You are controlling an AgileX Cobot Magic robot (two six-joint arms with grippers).
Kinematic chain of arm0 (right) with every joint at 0, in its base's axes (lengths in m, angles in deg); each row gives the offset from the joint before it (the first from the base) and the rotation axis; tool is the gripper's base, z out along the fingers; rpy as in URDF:
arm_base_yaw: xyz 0 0 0.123 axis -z
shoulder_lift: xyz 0 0 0 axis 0.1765 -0.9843 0
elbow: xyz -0.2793 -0.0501 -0.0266 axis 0.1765 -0.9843 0
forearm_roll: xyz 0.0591 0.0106 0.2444 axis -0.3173 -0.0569 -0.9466
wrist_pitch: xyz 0 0 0 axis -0.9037 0.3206 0.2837
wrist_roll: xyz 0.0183 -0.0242 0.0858 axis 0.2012 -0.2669 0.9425
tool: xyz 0 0 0 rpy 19.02 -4.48 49.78
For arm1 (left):
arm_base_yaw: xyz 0 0 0.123 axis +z
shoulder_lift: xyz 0 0 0 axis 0.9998 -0.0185 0
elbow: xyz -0.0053 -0.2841 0.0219 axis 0.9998 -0.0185 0
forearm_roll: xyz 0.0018 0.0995 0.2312 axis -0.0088 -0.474 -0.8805
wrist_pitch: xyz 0 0 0 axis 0.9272 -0.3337 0.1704
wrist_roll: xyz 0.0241 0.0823 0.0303 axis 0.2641 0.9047 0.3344
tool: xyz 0 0 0 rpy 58.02 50.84 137.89
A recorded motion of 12 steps. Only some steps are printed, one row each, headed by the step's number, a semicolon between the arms.
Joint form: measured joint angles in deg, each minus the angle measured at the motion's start. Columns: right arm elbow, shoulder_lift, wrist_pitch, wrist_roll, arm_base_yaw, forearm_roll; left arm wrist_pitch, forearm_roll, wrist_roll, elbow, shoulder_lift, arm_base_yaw.
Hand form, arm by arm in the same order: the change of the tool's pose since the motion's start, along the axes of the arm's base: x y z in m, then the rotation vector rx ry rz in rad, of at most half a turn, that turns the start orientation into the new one. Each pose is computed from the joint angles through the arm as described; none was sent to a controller.
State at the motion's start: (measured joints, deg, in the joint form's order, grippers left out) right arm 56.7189 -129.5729 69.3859 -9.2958 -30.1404 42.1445; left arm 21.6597 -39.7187 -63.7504 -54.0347 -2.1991 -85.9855
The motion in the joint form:
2: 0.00 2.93 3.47 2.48 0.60 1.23; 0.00 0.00 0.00 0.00 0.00 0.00
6: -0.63 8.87 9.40 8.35 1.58 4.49; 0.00 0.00 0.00 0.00 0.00 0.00
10: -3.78 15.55 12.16 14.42 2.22 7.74; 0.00 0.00 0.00 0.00 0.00 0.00
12: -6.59 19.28 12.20 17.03 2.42 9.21; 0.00 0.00 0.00 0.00 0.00 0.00
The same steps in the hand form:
2: -0.0074 -0.0129 0.0199 -0.0067 0.0167 -0.0229; 0.0000 0.0000 0.0000 0.0000 0.0000 0.0000
6: -0.0244 -0.0399 0.0553 -0.0228 0.0431 -0.0917; 0.0000 0.0000 0.0000 0.0000 0.0000 0.0000
10: -0.0452 -0.0671 0.0826 -0.0197 0.0537 -0.1809; 0.0000 0.0000 0.0000 0.0000 0.0000 0.0000
12: -0.0571 -0.0806 0.0923 -0.0110 0.0507 -0.2236; 0.0000 0.0000 0.0000 0.0000 0.0000 0.0000

